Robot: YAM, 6 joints.
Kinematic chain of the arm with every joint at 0, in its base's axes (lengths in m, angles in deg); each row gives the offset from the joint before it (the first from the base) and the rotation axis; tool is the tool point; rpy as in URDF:
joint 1: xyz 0 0 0.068 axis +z
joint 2: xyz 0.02 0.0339 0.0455 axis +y
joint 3: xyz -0.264 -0.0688 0 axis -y
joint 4: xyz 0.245 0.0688 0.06 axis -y
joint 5: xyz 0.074 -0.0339 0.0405 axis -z
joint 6: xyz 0.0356 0 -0.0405 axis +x
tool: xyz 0 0 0 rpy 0 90 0
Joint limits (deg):
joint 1: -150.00..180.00
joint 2: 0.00..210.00
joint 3: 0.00..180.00
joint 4: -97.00..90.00
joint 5: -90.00..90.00
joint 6: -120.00..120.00
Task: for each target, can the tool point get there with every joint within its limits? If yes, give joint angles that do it. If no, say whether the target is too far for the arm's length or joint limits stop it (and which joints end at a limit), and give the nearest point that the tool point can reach.
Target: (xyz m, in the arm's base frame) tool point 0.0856 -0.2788 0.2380
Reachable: yes | joints -78.56 82.35 35.04 48.65 -53.40 -101.75
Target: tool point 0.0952 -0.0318 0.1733
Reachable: yes | joints -15.94 53.06 29.64 -71.68 7.18 -65.43
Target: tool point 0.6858 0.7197 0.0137
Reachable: no: too far | nearest point 0.4433 0.4652 0.0497 | short by 0.353 m
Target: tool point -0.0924 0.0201 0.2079
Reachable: yes | joints 148.26 20.74 20.22 -38.35 -62.30 27.57
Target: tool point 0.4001 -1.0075 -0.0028
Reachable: no: too far | nearest point 0.2370 -0.5968 0.0455 | short by 0.445 m
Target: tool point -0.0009 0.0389 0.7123
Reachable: yes | joints -71.16 70.78 133.79 42.02 -19.13 77.91
